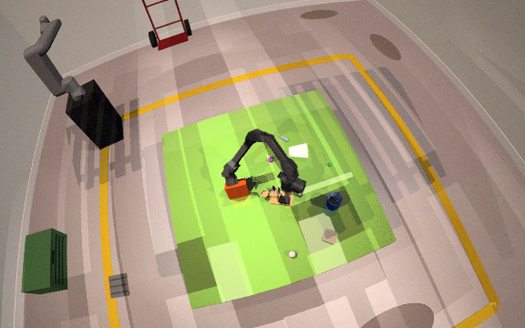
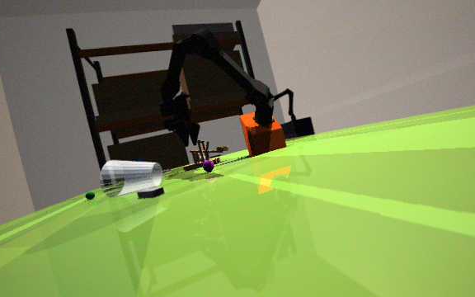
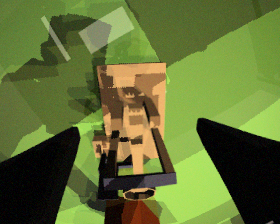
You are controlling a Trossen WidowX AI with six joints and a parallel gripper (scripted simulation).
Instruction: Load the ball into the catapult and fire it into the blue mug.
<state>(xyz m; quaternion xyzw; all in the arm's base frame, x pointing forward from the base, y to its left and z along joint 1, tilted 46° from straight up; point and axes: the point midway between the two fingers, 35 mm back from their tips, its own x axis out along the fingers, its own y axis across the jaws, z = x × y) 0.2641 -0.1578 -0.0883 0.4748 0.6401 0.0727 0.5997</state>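
Now: gripper tip 290 mm to the right of the purple ball, 80 mm above it and 20 mm short of it. Round my gripper tip: catapult 50 mm to the left, 50 mm behind, 40 mm below; blue mug 250 mm ahead, 150 mm to the right, 70 mm below; white ball 330 mm to the right, 110 mm behind, 70 mm below.
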